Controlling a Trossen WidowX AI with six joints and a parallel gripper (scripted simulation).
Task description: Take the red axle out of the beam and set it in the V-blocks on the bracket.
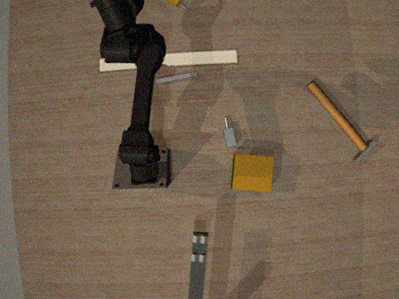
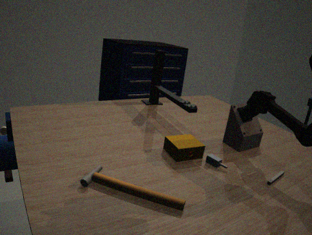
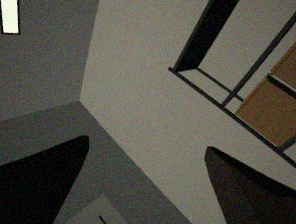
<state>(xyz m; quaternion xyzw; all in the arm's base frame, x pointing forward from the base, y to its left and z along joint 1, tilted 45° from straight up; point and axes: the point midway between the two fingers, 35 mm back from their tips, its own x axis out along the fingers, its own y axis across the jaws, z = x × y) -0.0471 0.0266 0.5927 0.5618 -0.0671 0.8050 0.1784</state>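
Now: the grey block 540 mm below my gripper tip, 370 mm to the right of it and 270 mm ahead of it. From my gripper tip the other things lie so: yellow beam: 530 mm below, 500 mm to the right, 320 mm ahead; grey bar: 550 mm below, 200 mm to the right, 140 mm ahead; yellow screwdriver: 540 mm below, 140 mm ahead, 40 mm to the left.
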